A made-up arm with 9 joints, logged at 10 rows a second.
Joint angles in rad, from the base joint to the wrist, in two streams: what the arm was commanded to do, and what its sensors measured. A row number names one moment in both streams.
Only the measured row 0 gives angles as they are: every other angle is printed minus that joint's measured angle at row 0.
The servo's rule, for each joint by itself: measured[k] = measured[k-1] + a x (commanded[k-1-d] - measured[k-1]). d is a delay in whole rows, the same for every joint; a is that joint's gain. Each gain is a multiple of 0.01, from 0.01 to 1. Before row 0 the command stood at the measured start. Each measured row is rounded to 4 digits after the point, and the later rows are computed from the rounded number. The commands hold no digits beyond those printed.
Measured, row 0:
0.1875, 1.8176, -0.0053, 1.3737, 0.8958, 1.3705, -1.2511, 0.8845, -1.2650
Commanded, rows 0 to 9:
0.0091, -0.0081, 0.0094, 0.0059, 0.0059, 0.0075, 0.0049, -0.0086, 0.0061
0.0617, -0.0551, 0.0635, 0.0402, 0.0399, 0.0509, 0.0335, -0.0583, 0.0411
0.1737, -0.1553, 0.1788, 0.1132, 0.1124, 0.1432, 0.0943, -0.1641, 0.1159
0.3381, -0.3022, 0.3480, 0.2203, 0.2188, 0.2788, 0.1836, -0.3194, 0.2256
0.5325, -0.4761, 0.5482, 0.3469, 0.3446, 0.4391, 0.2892, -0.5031, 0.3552
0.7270, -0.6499, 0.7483, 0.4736, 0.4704, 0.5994, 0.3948, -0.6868, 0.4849
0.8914, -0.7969, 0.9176, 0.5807, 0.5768, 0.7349, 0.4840, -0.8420, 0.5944
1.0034, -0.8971, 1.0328, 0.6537, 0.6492, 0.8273, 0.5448, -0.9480, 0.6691
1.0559, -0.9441, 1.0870, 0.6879, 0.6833, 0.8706, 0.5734, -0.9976, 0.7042
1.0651, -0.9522, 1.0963, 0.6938, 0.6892, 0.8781, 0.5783, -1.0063, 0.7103
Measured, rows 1 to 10:
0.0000, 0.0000, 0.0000, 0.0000, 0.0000, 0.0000, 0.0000, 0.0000, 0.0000
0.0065, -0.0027, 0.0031, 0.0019, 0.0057, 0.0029, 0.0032, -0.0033, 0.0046
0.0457, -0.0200, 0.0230, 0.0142, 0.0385, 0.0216, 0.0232, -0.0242, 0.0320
0.1366, -0.0646, 0.0744, 0.0459, 0.1094, 0.0690, 0.0701, -0.0774, 0.0949
0.2797, -0.1430, 0.1647, 0.1017, 0.2144, 0.1508, 0.1450, -0.1694, 0.1929
0.4592, -0.2529, 0.2913, 0.1802, 0.3394, 0.2632, 0.2402, -0.2962, 0.3146
0.6493, -0.3839, 0.4421, 0.2741, 0.4652, 0.3943, 0.3422, -0.4446, 0.4423
0.8212, -0.5202, 0.5990, 0.3722, 0.5723, 0.5271, 0.4358, -0.5956, 0.5564
0.9506, -0.6446, 0.7422, 0.4623, 0.6461, 0.6442, 0.5077, -0.7295, 0.6409
1.0254, -0.7434, 0.8560, 0.5345, 0.6818, 0.7325, 0.5511, -0.8314, 0.6884
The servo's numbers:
d 1
a 0.71 0.33 0.33 0.32 0.96 0.39 0.66 0.38 0.75

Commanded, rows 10 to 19:
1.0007, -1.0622, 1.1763, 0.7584, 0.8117, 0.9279, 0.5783, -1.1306, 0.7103
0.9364, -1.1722, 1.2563, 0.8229, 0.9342, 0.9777, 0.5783, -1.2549, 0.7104
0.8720, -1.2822, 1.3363, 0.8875, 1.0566, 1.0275, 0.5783, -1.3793, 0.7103
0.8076, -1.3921, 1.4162, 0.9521, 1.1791, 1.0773, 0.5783, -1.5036, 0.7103
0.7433, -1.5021, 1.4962, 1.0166, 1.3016, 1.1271, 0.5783, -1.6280, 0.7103
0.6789, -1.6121, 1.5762, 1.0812, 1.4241, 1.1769, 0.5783, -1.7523, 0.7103
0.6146, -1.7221, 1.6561, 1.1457, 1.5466, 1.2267, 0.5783, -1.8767, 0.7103
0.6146, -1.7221, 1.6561, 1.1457, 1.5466, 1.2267, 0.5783, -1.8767, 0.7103
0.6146, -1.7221, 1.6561, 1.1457, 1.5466, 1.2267, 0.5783, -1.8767, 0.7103
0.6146, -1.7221, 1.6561, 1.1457, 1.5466, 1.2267, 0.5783, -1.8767, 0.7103
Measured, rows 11 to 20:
1.0536, -0.8123, 0.9353, 0.5855, 0.6889, 0.7893, 0.5691, -0.8979, 0.7048
1.0160, -0.8948, 1.0148, 0.6408, 0.8068, 0.8434, 0.5752, -0.9863, 0.7089
0.9595, -0.9863, 1.0945, 0.6991, 0.9291, 0.8958, 0.5772, -1.0884, 0.7100
0.8974, -1.0839, 1.1743, 0.7594, 1.0515, 0.9472, 0.5779, -1.1989, 0.7102
0.8336, -1.1856, 1.2541, 0.8211, 1.1740, 0.9979, 0.5782, -1.3147, 0.7103
0.7695, -1.2900, 1.3340, 0.8837, 1.2965, 1.0483, 0.5783, -1.4338, 0.7103
0.7052, -1.3963, 1.4139, 0.9469, 1.4190, 1.0985, 0.5783, -1.5548, 0.7103
0.6409, -1.5038, 1.4938, 1.0105, 1.5415, 1.1485, 0.5783, -1.6771, 0.7103
0.6222, -1.5758, 1.5474, 1.0538, 1.5464, 1.1790, 0.5783, -1.7529, 0.7103
0.6168, -1.6241, 1.5833, 1.0832, 1.5466, 1.1976, 0.5783, -1.7999, 0.7103

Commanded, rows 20 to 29:
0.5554, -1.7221, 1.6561, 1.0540, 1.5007, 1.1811, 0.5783, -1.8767, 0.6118
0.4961, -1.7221, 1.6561, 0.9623, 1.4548, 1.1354, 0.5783, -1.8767, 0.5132
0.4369, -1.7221, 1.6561, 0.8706, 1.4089, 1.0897, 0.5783, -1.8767, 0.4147
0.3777, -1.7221, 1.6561, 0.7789, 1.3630, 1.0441, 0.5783, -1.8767, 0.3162
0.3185, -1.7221, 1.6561, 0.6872, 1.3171, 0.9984, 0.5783, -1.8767, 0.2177
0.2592, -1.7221, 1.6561, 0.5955, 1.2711, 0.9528, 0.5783, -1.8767, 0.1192
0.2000, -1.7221, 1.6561, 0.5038, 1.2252, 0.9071, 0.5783, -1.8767, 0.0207
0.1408, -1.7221, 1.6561, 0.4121, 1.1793, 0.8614, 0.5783, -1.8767, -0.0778
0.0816, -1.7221, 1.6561, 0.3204, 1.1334, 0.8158, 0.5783, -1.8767, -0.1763
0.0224, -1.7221, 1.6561, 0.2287, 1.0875, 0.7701, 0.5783, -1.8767, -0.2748
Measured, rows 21 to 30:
0.6152, -1.6564, 1.6073, 1.1032, 1.5466, 1.2089, 0.5783, -1.8291, 0.7103
0.5727, -1.6781, 1.6234, 1.0875, 1.5025, 1.1981, 0.5783, -1.8472, 0.6364
0.5183, -1.6926, 1.6342, 1.0474, 1.4567, 1.1736, 0.5783, -1.8584, 0.5440
0.4605, -1.7023, 1.6414, 0.9908, 1.4108, 1.1409, 0.5783, -1.8654, 0.4470
0.4017, -1.7088, 1.6463, 0.9230, 1.3649, 1.1031, 0.5783, -1.8697, 0.3489
0.3426, -1.7132, 1.6495, 0.8475, 1.3190, 1.0623, 0.5783, -1.8724, 0.2505
0.2834, -1.7161, 1.6517, 0.7669, 1.2730, 1.0196, 0.5783, -1.8740, 0.1520
0.2242, -1.7181, 1.6532, 0.6827, 1.2271, 0.9757, 0.5783, -1.8750, 0.0535
0.1650, -1.7194, 1.6542, 0.5961, 1.1812, 0.9311, 0.5783, -1.8756, -0.0450
0.1058, -1.7203, 1.6548, 0.5079, 1.1353, 0.8861, 0.5783, -1.8760, -0.1435

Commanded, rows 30 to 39:
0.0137, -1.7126, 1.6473, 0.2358, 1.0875, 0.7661, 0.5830, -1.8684, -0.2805
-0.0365, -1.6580, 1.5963, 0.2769, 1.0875, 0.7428, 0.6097, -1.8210, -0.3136
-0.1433, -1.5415, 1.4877, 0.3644, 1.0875, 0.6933, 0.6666, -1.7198, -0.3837
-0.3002, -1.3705, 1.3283, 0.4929, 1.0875, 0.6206, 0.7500, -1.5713, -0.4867
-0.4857, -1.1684, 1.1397, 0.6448, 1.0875, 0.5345, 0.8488, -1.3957, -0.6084
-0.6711, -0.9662, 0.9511, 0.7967, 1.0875, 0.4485, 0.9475, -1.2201, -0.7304
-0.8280, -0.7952, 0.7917, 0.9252, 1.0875, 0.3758, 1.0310, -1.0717, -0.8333
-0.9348, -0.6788, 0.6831, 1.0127, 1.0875, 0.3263, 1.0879, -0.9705, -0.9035
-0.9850, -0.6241, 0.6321, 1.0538, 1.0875, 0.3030, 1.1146, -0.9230, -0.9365
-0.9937, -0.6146, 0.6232, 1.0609, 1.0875, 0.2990, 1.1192, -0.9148, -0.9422
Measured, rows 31 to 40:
0.0466, -1.7209, 1.6552, 0.4186, 1.0894, 0.8409, 0.5783, -1.8763, -0.2420
0.0232, -1.7182, 1.6526, 0.3601, 1.0876, 0.8117, 0.5814, -1.8733, -0.2709
-0.0192, -1.6983, 1.6340, 0.3335, 1.0875, 0.7848, 0.6001, -1.8534, -0.3029
-0.1073, -1.6466, 1.5857, 0.3434, 1.0875, 0.7491, 0.6440, -1.8026, -0.3635
-0.2443, -1.5555, 1.5008, 0.3912, 1.0875, 0.6990, 0.7140, -1.7147, -0.4559
-0.4157, -1.4278, 1.3816, 0.4724, 1.0875, 0.6348, 0.8030, -1.5935, -0.5703
-0.5970, -1.2755, 1.2395, 0.5762, 1.0875, 0.5621, 0.8984, -1.4516, -0.6904
-0.7610, -1.1170, 1.0917, 0.6879, 1.0875, 0.4894, 0.9859, -1.3072, -0.7976
-0.8844, -0.9724, 0.9569, 0.7918, 1.0875, 0.4258, 1.0532, -1.1793, -0.8770
-0.9558, -0.8575, 0.8497, 0.8756, 1.0875, 0.3779, 1.0937, -1.0819, -0.9216

